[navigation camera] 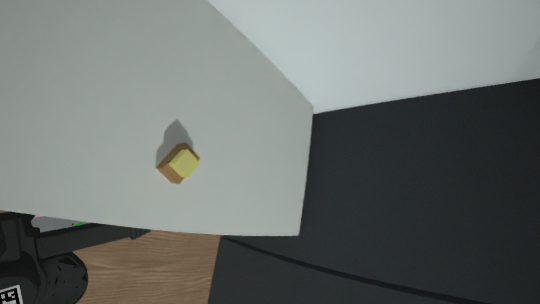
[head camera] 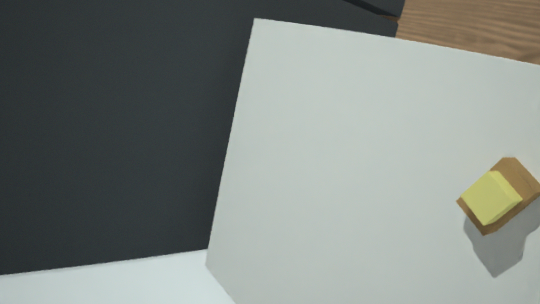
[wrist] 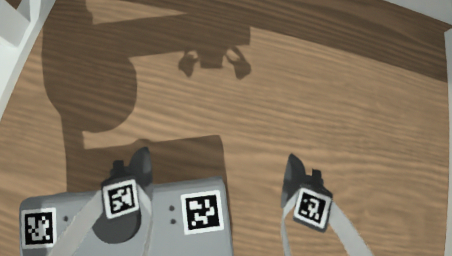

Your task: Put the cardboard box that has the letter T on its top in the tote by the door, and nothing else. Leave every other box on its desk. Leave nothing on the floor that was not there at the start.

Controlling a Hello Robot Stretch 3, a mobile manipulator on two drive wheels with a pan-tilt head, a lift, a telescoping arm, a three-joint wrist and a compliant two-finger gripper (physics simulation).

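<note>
A brown cardboard box lies on the pale desk top, turned at an angle. A smaller yellow block sits on it and covers part of its top. No letter can be read on the box. My gripper is open, with its fingers wide apart and no object between them. It is above the wooden floor, beside and partly over my own base in the wrist view. The tote does not show in these views.
A large dark grey surface borders the desk's short edge. Wooden floor shows beyond the desk's long edge. My grey base is at lower left in the wrist view. A white frame part stands upper left there.
</note>
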